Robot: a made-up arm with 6 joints. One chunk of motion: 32 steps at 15 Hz.
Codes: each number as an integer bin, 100 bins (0 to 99) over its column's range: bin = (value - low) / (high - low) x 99, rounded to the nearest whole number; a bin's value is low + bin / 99 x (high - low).
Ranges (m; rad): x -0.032..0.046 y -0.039..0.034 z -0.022..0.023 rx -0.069..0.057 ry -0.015..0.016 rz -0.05..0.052
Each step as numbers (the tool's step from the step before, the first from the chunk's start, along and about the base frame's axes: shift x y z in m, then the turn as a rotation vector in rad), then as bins.
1 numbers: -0.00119 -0.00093 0.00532 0.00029 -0.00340 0.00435
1 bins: 39 52 60 54 37 53
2 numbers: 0.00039 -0.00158 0.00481 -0.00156 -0.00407 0.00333
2 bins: 41 51 59 53 35 52
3 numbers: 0.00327 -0.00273 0.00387 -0.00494 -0.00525 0.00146
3 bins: 45 49 57 50 31 50
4 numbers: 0.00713 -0.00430 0.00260 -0.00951 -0.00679 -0.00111
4 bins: 50 47 54 47 26 47
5 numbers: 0.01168 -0.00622 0.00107 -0.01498 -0.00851 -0.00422
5 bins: 55 44 51 42 21 44
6 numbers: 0.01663 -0.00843 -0.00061 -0.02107 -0.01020 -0.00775
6 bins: 62 41 47 38 15 41
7 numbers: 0.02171 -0.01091 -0.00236 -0.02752 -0.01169 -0.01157
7 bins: 68 38 43 33 11 37
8 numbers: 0.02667 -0.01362 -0.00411 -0.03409 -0.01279 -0.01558
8 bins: 74 34 39 27 7 33
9 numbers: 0.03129 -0.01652 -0.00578 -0.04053 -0.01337 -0.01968
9 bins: 80 30 36 22 5 29
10 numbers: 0.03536 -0.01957 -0.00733 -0.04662 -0.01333 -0.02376
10 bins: 85 26 32 18 5 25
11 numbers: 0.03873 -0.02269 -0.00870 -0.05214 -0.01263 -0.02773
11 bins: 90 22 29 13 8 22
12 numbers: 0.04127 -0.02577 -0.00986 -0.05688 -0.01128 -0.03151
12 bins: 93 18 27 10 12 18
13 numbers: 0.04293 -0.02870 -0.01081 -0.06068 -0.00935 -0.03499
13 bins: 95 14 25 7 18 15
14 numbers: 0.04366 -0.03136 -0.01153 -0.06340 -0.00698 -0.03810
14 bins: 96 10 23 4 26 12
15 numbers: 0.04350 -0.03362 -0.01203 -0.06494 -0.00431 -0.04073
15 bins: 96 7 22 3 34 9
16 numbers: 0.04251 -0.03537 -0.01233 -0.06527 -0.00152 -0.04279
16 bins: 95 5 21 3 43 7
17 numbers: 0.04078 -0.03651 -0.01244 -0.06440 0.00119 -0.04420
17 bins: 92 3 21 4 52 6
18 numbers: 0.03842 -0.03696 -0.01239 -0.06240 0.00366 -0.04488
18 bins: 89 3 21 5 60 5
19 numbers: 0.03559 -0.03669 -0.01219 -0.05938 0.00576 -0.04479
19 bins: 86 3 22 8 66 5
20 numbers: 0.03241 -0.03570 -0.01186 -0.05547 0.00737 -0.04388
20 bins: 82 4 22 11 71 6
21 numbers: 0.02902 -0.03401 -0.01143 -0.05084 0.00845 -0.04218
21 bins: 77 7 23 14 75 8
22 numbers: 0.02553 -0.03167 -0.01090 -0.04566 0.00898 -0.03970
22 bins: 73 10 24 18 77 10
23 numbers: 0.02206 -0.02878 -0.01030 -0.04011 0.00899 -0.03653
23 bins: 69 14 26 23 77 13
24 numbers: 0.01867 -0.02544 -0.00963 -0.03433 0.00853 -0.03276
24 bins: 64 18 27 27 75 17
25 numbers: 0.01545 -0.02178 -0.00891 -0.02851 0.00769 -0.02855
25 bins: 60 23 29 32 72 21
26 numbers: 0.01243 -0.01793 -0.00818 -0.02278 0.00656 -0.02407
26 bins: 56 29 30 36 69 25
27 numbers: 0.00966 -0.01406 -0.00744 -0.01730 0.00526 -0.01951
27 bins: 53 34 32 41 65 30
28 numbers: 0.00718 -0.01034 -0.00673 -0.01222 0.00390 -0.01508
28 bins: 50 39 34 45 60 34
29 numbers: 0.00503 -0.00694 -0.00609 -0.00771 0.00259 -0.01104
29 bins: 47 43 35 48 56 38
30 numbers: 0.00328 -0.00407 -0.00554 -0.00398 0.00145 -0.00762
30 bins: 45 47 36 51 53 41
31 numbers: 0.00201 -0.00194 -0.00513 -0.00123 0.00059 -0.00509
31 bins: 43 50 37 53 50 44
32 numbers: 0.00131 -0.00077 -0.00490 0.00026 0.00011 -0.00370
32 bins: 42 52 38 54 48 45
